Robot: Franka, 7 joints.
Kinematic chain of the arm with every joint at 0, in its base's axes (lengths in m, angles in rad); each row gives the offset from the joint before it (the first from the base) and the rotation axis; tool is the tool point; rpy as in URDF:
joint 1: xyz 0 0 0.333 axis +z
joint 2: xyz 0 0 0 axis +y
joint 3: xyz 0 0 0.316 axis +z
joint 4: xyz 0.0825 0 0 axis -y
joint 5: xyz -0.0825 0 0.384 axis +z
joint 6: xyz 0 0 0 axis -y
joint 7: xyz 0.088 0 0 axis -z
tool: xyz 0 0 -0.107 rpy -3.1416 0 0
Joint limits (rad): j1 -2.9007..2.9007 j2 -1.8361..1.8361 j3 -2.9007..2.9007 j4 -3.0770..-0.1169 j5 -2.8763..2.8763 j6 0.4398..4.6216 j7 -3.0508..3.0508
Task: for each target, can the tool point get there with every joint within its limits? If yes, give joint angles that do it. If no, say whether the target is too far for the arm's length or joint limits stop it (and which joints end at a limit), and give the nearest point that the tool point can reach.
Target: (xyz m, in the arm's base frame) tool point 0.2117 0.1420 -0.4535
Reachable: no: joint limits stop it (at a limit: joint 2) | nearest point 0.2152 0.1444 -0.3602 | short by 0.093 m
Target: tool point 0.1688 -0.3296 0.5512
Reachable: yes | joints -1.7267 -0.4887 0.6666 -2.1462 -0.4377 1.2158 -2.4169
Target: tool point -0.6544 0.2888 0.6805
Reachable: yes | joints -0.6898 -0.7936 -2.1406 -0.8357 0.8107 3.6504 1.8322
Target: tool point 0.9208 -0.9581 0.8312
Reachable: no: too far | nearest point 0.5566 -0.5792 0.6342 | short by 0.561 m
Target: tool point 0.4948 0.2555 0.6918
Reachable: yes | joints 1.4838 0.9617 -2.0896 -1.3123 1.1735 1.0638 2.4939
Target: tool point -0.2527 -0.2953 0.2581
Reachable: yes | joints -0.5217 0.3756 -1.7637 -2.5769 0.6071 2.0012 0.1063
